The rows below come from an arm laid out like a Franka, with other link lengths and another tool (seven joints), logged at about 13 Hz.
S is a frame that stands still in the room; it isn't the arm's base.
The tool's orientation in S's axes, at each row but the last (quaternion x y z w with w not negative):
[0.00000, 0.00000, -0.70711, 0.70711]
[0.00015, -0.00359, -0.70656, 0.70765]
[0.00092, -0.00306, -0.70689, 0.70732]
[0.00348, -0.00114, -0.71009, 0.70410]
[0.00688, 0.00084, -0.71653, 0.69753]
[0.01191, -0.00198, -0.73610, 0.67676]
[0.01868, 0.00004, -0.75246, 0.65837]
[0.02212, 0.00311, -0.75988, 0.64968]
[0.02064, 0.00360, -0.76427, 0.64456]
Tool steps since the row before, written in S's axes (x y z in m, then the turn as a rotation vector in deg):
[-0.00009, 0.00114, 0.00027, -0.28, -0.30, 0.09]
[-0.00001, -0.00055, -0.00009, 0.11, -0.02, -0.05]
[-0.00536, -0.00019, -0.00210, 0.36, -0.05, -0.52]
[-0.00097, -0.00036, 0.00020, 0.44, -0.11, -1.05]
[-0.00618, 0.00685, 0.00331, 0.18, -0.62, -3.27]
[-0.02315, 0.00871, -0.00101, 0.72, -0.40, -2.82]
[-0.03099, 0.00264, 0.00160, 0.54, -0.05, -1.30]
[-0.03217, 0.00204, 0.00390, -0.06, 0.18, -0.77]
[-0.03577, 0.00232, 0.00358, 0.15, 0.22, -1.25]
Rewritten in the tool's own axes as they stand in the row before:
[-0.00114, -0.00009, 0.00027, 0.30, -0.28, 0.09]
[0.00055, -0.00001, -0.00009, 0.02, 0.11, -0.05]
[0.00018, -0.00537, -0.00207, 0.05, 0.36, -0.52]
[0.00037, -0.00097, 0.00021, 0.11, 0.43, -1.05]
[-0.00672, -0.00633, 0.00329, 0.65, 0.17, -3.26]
[-0.00673, -0.02381, -0.00066, 0.38, 0.70, -2.83]
[0.00144, -0.03102, 0.00240, 0.01, 0.51, -1.31]
[0.00282, -0.03199, 0.00478, -0.14, -0.11, -0.77]
[0.00360, -0.03556, 0.00446, -0.20, 0.08, -1.26]

